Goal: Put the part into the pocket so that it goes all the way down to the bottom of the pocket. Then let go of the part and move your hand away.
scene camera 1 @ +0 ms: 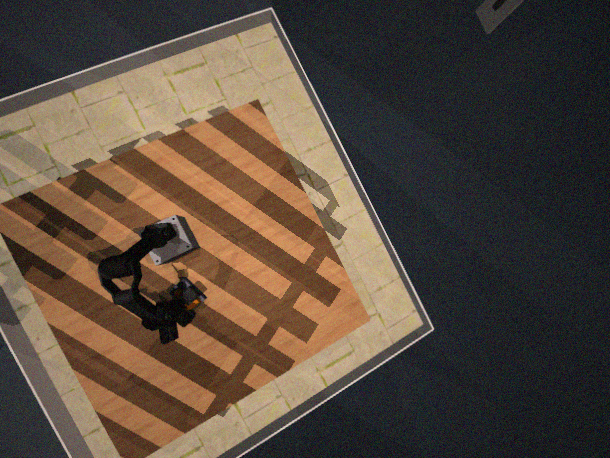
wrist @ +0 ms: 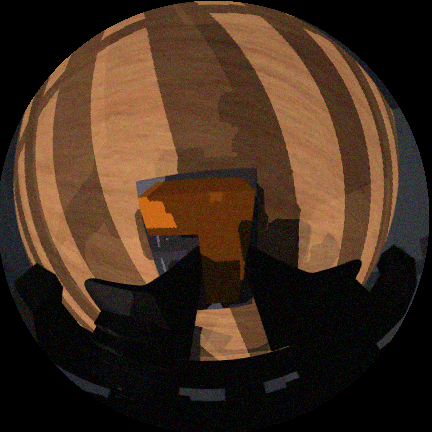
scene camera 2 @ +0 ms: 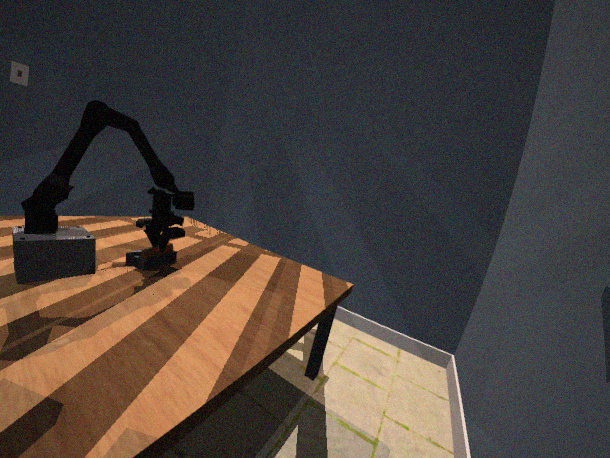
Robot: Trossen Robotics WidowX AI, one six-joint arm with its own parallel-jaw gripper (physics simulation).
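Seen in the pictures: gripper, between the fingertips: [scene camera 1: 185,300] [wrist: 221,249] [scene camera 2: 158,251]; arm's base, origin of its link: [scene camera 1: 166,232] [scene camera 2: 40,231].
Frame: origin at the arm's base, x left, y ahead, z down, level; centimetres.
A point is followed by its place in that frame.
The orange L-shaped part [scene camera 1: 194,303] @(x -3.6, y 33.3, z 4.1 cm) [scene camera 2: 150,252] @(x -9.5, y 26.9, z 5.7 cm) [wrist: 220,212] @(x -6.2, y 33.8, z 4.1 cm) lies over the dark blue-grey pocket block [scene camera 1: 195,286] @(x -2.4, y 26.8, z 9.7 cm) [scene camera 2: 138,259] @(x -10.4, y 22.9, z 7.4 cm) [wrist: 149,187]. In the wrist view its wide bar reaches over the left rim and close to the right rim, and it looks slightly tilted, with its far edge nearer the camera. In scene camera 2 orange shows above the block's rim. A dark pocket opening shows left of the part's stem. My gripper [scene camera 2: 161,249] @(x -7.5, y 30.5, z 6.3 cm) [wrist: 221,249] @(x -7.5, y 30.5, z 6.3 cm) points down and is shut on the part's stem. The part's underside and the pocket floor beneath it are hidden.
The arm's grey base box [scene camera 1: 175,252] @(x -0.3, y 9.5, z 0.2 cm) [scene camera 2: 55,257] @(x -9.9, y 2.5, z 4.5 cm) stands close to the pocket block. The wooden table [scene camera 1: 300,320] @(x 35.4, y 64.8, z 10.5 cm) [scene camera 2: 240,320] @(x -51.1, y 32.5, z 10.4 cm) has strong striped shadows. Its nearest corner in scene camera 2 lies to the right of the block.
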